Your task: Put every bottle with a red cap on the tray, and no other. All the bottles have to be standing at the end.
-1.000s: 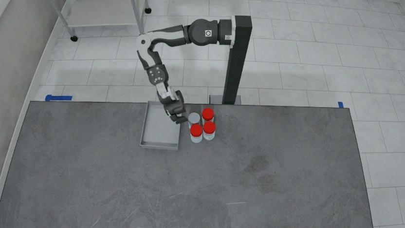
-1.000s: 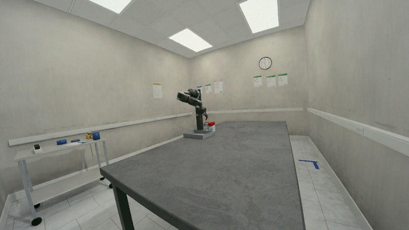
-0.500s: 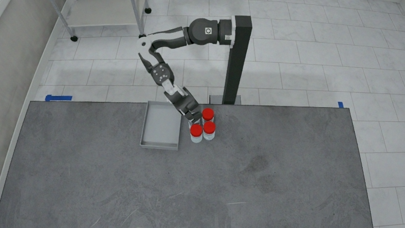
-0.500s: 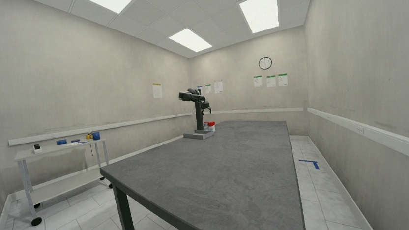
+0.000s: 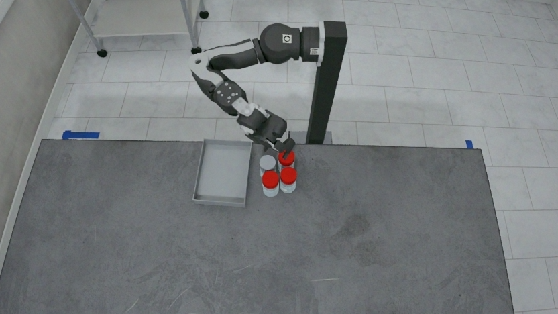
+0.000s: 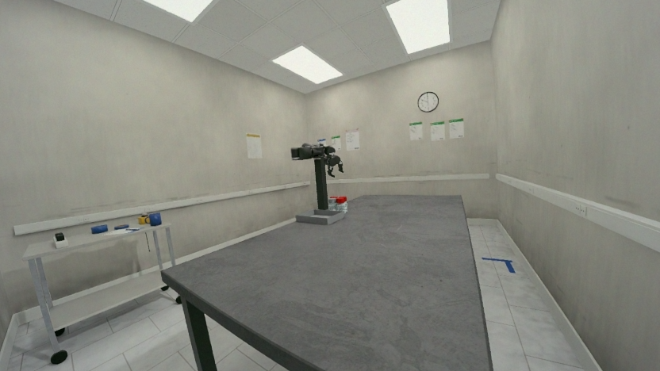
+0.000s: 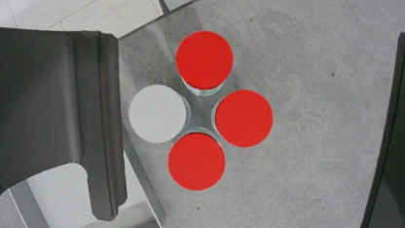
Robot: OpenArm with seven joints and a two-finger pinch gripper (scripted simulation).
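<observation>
My gripper is now 22 cm above the grey-capped bottle, 4 cm to the left of it and 3 cm past it. From my hand the other things lie so: grey tray (26 cm below, 19 cm to the right, 3 cm behind).
</observation>
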